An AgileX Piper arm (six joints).
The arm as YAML. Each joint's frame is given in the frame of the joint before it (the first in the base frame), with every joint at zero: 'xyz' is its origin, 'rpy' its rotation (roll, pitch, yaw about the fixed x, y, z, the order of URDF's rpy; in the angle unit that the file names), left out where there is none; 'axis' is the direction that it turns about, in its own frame. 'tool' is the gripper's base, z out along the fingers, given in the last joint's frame.
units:
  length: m
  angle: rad
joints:
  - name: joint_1
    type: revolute
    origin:
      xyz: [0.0, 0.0, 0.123]
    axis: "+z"
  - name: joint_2
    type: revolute
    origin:
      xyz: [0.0, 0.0, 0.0]
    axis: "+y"
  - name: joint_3
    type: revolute
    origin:
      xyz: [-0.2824, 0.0, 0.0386]
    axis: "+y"
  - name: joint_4
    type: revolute
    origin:
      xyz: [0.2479, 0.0, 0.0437]
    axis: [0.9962, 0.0, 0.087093]
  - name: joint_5
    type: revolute
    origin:
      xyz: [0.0, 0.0, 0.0]
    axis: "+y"
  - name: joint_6
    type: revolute
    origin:
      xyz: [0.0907, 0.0, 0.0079]
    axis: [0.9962, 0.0, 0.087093]
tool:
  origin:
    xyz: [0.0, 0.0, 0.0]
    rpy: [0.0, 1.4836, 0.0]
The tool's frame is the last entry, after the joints.
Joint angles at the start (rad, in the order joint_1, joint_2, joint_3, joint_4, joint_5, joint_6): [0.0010 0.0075 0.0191 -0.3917 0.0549 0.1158]
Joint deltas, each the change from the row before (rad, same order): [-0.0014 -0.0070 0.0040 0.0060 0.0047 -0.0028]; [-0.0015 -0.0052 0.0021 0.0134 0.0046 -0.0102]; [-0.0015 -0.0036 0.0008 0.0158 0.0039 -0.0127]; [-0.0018 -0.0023 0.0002 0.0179 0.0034 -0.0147]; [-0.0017 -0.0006 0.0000 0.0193 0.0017 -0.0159]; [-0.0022 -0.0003 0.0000 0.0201 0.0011 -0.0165]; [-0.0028 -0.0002 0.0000 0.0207 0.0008 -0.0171]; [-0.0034 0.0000 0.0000 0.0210 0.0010 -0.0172]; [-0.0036 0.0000 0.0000 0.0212 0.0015 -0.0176]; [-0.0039 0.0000 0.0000 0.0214 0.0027 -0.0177]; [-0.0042 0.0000 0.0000 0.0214 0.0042 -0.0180]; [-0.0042 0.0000 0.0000 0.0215 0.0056 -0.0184]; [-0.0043 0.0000 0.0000 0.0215 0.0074 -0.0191]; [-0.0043 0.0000 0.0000 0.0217 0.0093 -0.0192]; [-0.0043 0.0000 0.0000 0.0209 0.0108 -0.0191]
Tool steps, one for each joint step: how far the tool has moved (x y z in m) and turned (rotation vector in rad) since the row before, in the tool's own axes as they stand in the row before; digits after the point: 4 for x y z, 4 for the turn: [0.0014 0.0002 -0.0004 0.0024 0.0022 0.0032]; [0.0008 0.0001 -0.0003 0.0019 0.0021 0.0032]; [0.0004 0.0000 -0.0002 0.0015 0.0017 0.0031]; [0.0003 0.0000 -0.0002 0.0013 0.0019 0.0032]; [0.0002 0.0000 0.0000 0.0005 0.0016 0.0034]; [0.0001 0.0000 0.0000 0.0008 0.0014 0.0035]; [0.0001 0.0000 0.0000 0.0012 0.0014 0.0035]; [0.0001 0.0000 0.0000 0.0017 0.0019 0.0037]; [0.0002 0.0000 0.0000 0.0019 0.0024 0.0035]; [0.0003 -0.0001 0.0000 0.0021 0.0036 0.0036]; [0.0004 -0.0001 0.0000 0.0022 0.0051 0.0034]; [0.0006 0.0000 0.0000 0.0019 0.0065 0.0031]; [0.0007 0.0000 0.0000 0.0016 0.0082 0.0024]; [0.0009 0.0000 0.0000 0.0011 0.0100 0.0025]; [0.0010 0.0001 0.0000 0.0007 0.0114 0.0018]
